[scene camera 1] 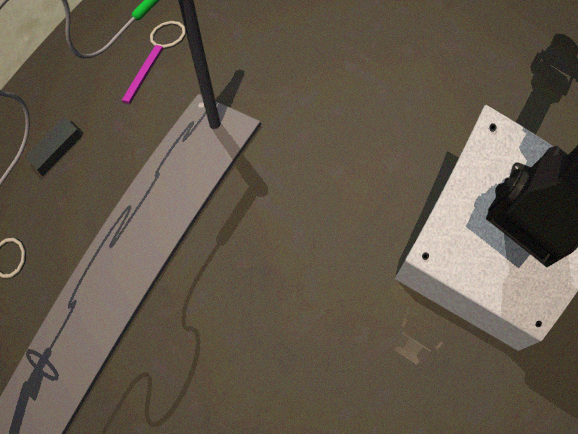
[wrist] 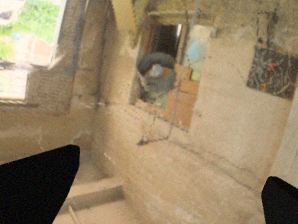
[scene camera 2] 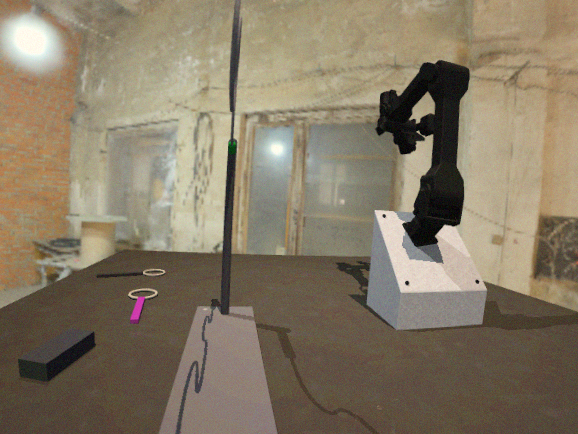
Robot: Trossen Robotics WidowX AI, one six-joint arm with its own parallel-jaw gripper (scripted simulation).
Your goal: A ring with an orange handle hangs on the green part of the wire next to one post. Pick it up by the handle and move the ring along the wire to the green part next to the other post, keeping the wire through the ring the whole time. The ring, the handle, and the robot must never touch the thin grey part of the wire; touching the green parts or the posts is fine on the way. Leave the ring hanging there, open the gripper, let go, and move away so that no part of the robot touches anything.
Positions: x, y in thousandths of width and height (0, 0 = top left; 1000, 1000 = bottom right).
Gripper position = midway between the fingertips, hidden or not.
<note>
My gripper (scene camera 2: 748, 315) is open, with nothing in its grasp. Further things: a dark block (scene camera 2: 84, 831).
The dark block also shows in scene camera 1 (scene camera 1: 84, 349). My gripper is seen too in the wrist view (wrist: 592, 779). The wrist view does not show the dark block: it is out of frame.
</note>
